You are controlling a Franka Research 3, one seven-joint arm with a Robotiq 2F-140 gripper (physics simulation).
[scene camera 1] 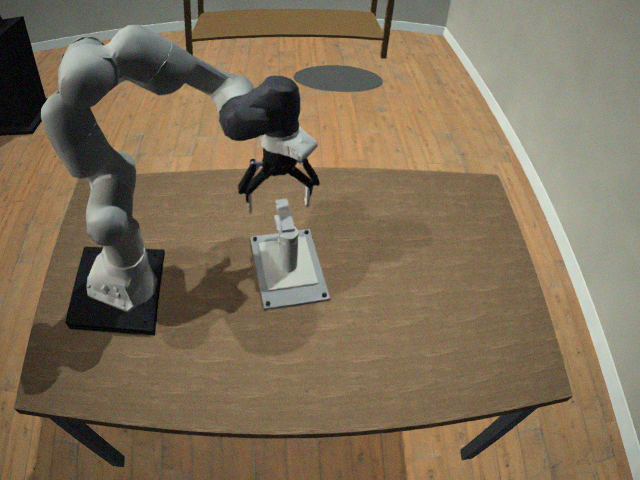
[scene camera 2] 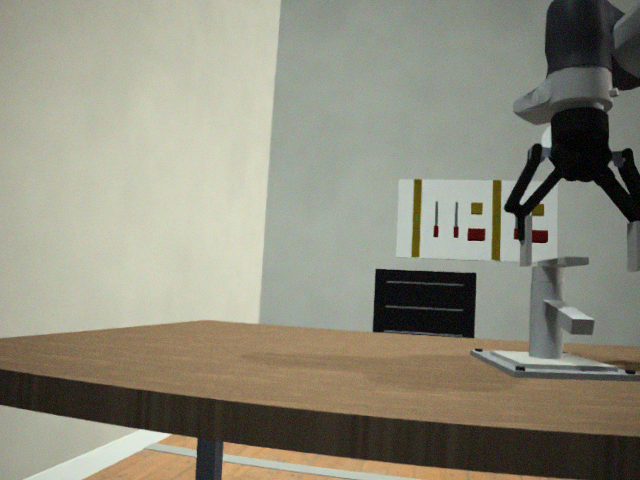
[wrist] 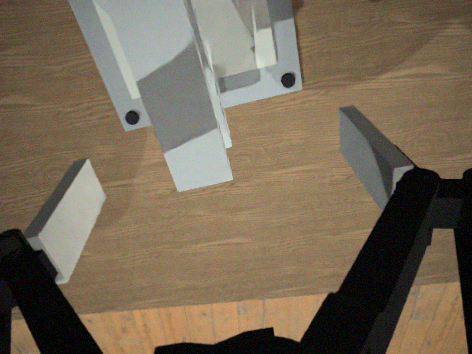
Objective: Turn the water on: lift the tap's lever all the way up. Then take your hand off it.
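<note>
A grey tap point(scene camera 1: 289, 253) point(scene camera 2: 545, 322) stands upright on its base plate point(scene camera 1: 294, 298) point(wrist: 282, 50). Its flat lever point(scene camera 1: 281, 207) point(scene camera 2: 568, 261) point(wrist: 197, 162) lies nearly level on top, its free end pointing to the far side of the table. The spout point(scene camera 2: 577, 321) sticks out below the lever and is mostly hidden under it in the wrist view. My gripper point(scene camera 1: 279, 207) point(scene camera 2: 579, 267) point(wrist: 216, 155) points down, wide open and empty. Its fingertips are at about the height of the lever, one out to each side of the lever's free end, with gaps on both sides.
The tap stands on a wooden table point(scene camera 1: 413, 335) point(scene camera 2: 310, 372), with the arm's black base point(scene camera 1: 116, 320) to its left in scene camera 1. The table's far edge runs behind the gripper. A shelf point(scene camera 1: 286, 24) and a dark cabinet point(scene camera 2: 423, 299) stand beyond the table.
</note>
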